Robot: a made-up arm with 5 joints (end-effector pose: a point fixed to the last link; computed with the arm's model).
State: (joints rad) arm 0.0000 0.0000 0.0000 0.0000 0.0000
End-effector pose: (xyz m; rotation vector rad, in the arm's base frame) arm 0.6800 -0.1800 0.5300 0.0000 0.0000 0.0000
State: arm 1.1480 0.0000 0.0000 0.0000 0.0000
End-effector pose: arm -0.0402 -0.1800 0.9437 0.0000 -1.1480 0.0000
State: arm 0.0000 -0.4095 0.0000 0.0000 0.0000
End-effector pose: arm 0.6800 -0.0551 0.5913 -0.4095 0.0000 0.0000
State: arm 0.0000 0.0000 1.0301 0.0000 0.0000
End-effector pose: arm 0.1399 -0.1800 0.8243 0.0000 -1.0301 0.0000
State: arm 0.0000 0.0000 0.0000 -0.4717 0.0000
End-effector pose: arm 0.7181 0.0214 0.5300 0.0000 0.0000 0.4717
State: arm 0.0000 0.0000 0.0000 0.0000 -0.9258
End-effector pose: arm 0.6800 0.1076 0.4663 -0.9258 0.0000 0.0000
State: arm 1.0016 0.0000 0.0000 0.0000 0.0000
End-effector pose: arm 0.0717 -0.1800 0.9414 0.0000 -1.0016 0.0000
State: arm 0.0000 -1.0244 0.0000 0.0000 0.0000
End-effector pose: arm 0.6800 0.1516 0.5797 -1.0244 0.0000 0.0000
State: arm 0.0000 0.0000 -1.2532 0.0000 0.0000
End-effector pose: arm 0.6290 -0.1800 -0.2004 0.0000 1.2532 0.0000
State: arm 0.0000 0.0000 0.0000 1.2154 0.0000
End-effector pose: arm 0.2504 -0.4376 0.5300 0.0000 0.0000 -1.2154
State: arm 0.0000 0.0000 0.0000 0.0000 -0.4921
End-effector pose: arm 0.6800 -0.0193 0.5298 -0.4921 0.0000 0.0000
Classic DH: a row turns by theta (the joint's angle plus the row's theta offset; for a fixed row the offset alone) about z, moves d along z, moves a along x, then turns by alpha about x. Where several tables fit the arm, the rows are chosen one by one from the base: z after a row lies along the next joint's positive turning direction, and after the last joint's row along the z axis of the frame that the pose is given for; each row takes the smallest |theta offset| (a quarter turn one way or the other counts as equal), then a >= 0, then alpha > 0; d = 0 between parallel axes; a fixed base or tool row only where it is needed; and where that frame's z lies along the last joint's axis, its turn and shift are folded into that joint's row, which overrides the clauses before.
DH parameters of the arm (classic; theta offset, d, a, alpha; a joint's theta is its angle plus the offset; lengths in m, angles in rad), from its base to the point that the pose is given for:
base (fixed): 0 0.18 0 1.5708
joint 1: 1.5708 -0.03 0.08 1.5708
joint 2: 0 0.15 -0.06 -1.5708
joint 3: -1.5708 0.03 0.13 1.5708
joint 4: 1.5708 -0.01 0.1 1.5708
joint 5: 0 0.4 0.08 1.5708
tool (fixed): 1.5708 0.32 0 0

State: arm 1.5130 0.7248 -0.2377 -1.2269 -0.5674
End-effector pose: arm -0.4264 0.1630 0.6848 -0.6507 -1.8854 1.1752
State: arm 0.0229 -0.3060 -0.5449 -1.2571 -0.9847
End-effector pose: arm 0.3975 0.4261 0.2341 -0.7723 0.0189 1.3329
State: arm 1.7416 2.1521 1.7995 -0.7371 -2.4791
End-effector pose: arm -0.2591 -0.4120 0.4051 0.6671 -0.4412 -1.6956
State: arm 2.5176 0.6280 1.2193 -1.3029 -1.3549
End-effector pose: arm -0.2204 0.3371 -0.0932 0.1635 1.6237 1.3707
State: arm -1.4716 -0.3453 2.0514 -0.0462 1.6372
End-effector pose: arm 0.6593 -0.2114 0.2687 1.6169 -0.1236 0.7722
